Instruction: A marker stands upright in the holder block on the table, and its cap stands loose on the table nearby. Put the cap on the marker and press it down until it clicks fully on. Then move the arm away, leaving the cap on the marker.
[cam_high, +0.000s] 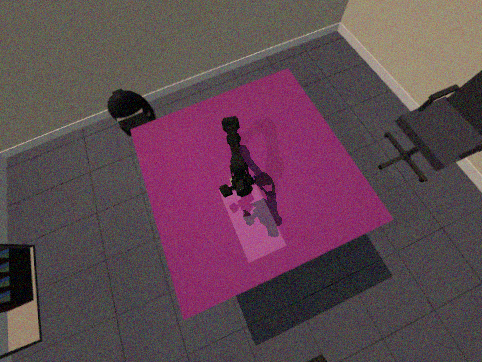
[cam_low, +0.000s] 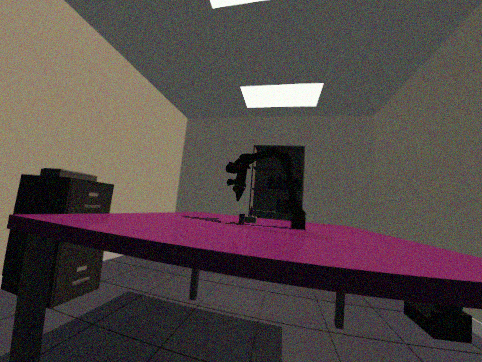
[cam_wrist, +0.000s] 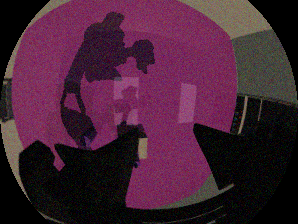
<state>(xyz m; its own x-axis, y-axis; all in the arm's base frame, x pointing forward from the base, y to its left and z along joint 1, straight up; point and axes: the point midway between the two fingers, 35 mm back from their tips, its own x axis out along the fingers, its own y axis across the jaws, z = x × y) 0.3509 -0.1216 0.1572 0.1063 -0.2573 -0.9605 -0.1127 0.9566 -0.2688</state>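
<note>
My gripper tip is 90 mm past the holder block, 30 mm to the right of it and 110 mm above it.
</note>
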